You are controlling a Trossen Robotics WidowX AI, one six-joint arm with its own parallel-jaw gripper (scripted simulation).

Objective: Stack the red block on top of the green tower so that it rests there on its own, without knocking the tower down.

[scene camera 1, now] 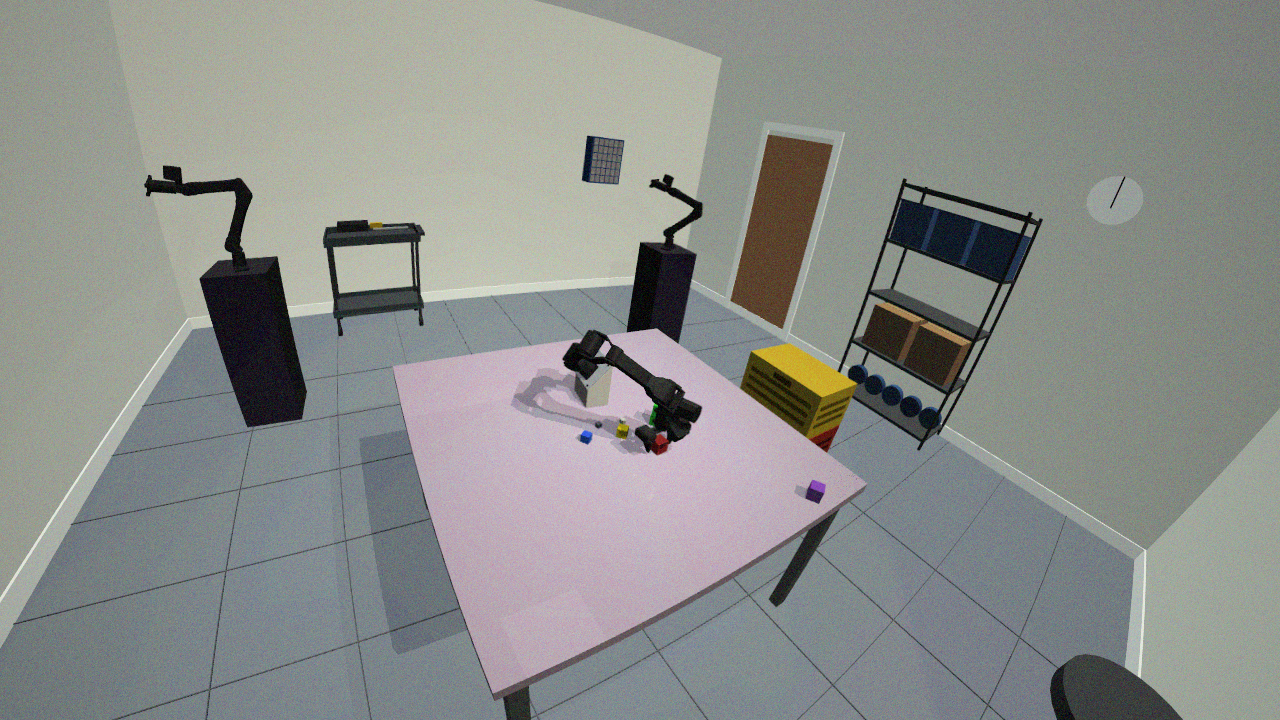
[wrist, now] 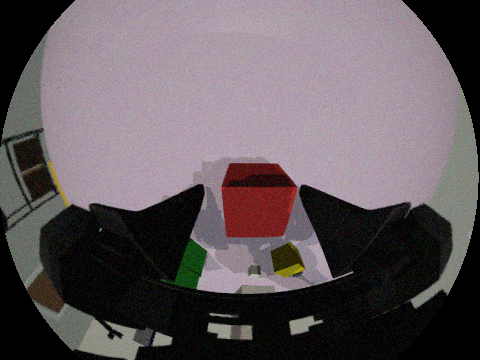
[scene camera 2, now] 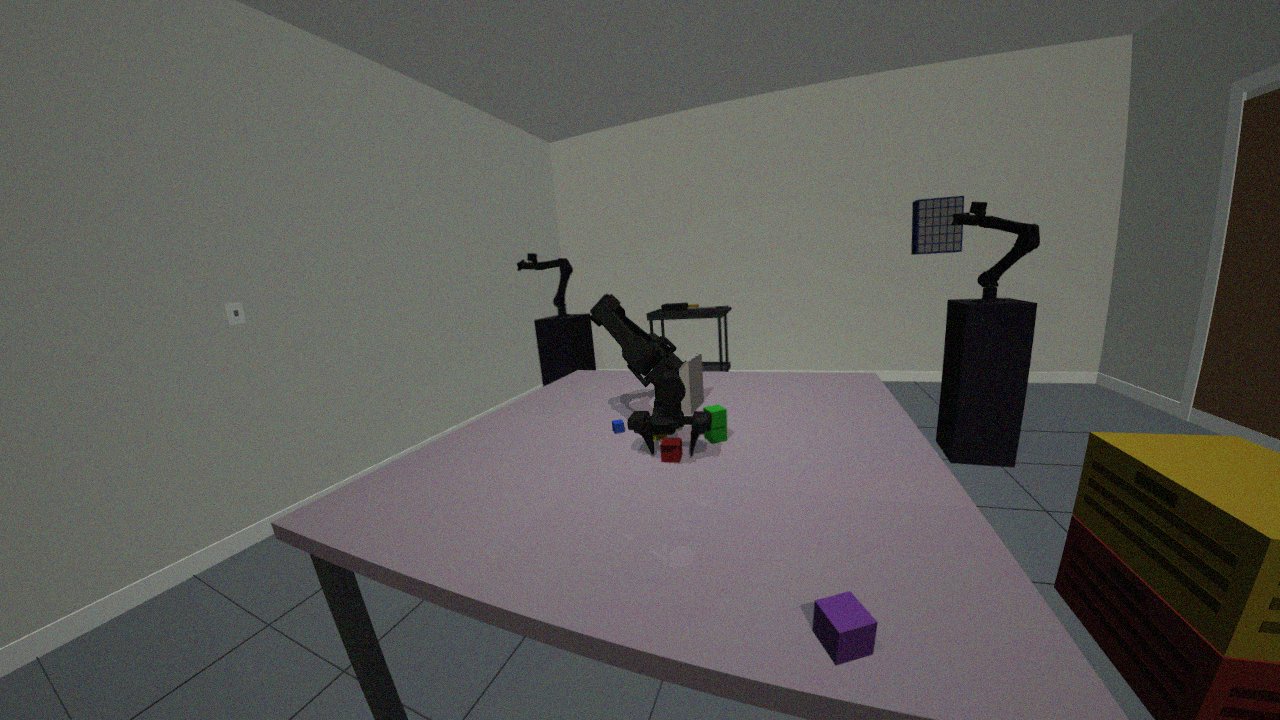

Labels:
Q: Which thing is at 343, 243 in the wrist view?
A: My gripper.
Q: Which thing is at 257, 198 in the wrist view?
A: A red block.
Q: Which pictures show my gripper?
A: Scene camera 1, the wrist view and scene camera 2: all of them.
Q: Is my gripper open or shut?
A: Open.

